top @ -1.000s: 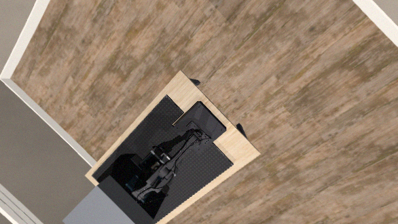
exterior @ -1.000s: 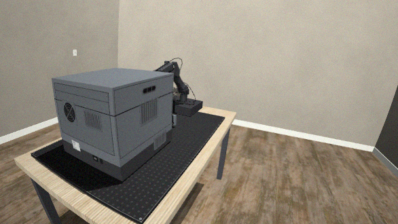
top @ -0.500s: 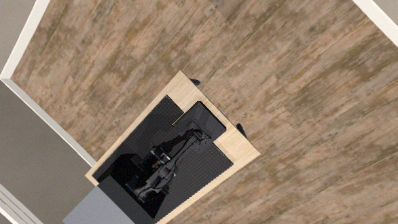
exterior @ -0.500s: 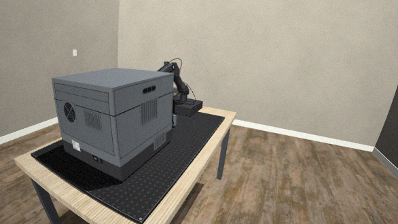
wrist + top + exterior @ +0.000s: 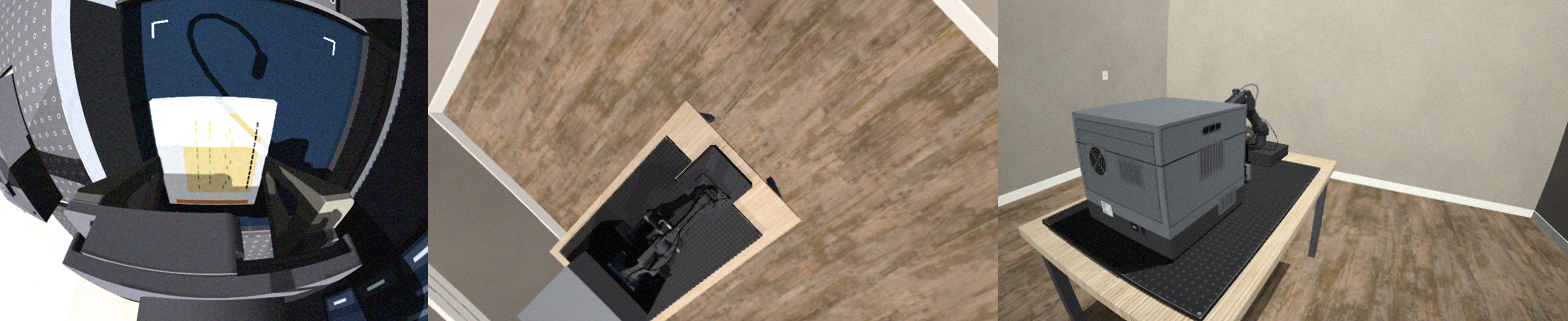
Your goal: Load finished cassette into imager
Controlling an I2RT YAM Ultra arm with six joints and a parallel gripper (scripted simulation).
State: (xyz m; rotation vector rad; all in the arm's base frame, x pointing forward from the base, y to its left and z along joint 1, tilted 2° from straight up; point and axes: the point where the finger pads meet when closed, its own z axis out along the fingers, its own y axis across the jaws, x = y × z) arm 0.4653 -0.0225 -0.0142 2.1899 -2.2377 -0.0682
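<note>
My gripper is now 4 cm short of the imager drawer and 2 cm above it. Round my hand: finished cassette (right at my hand).
</note>
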